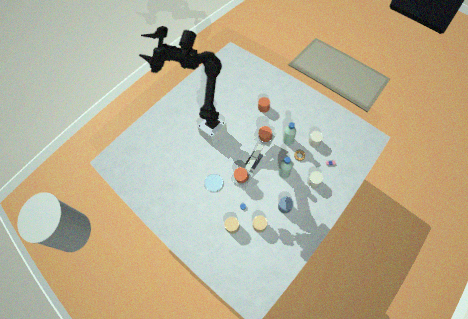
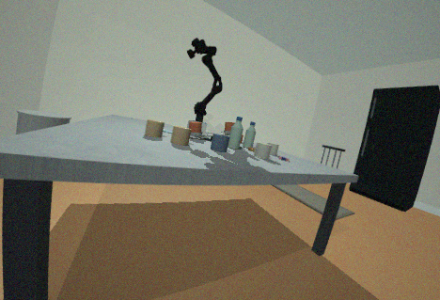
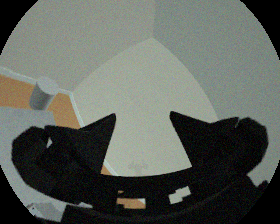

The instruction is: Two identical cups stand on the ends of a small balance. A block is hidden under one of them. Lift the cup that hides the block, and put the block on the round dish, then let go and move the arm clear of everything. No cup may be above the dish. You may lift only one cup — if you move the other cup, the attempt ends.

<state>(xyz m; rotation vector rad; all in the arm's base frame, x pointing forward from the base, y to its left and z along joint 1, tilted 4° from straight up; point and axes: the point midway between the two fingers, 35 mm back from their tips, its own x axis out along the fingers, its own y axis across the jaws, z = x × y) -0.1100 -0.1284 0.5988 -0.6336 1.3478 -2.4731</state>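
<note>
The block lies 500 mm ahead of my gripper tip, 10 mm to the left of it and 650 mm below it. Also, from my gripper tip: small blue piece 600 mm ahead, 100 mm to the right, 680 mm below; then blue cup 780 mm ahead, 20 mm to the left, 650 mm below; then round pale blue dish 390 mm ahead, 100 mm to the right, 690 mm below.
</note>
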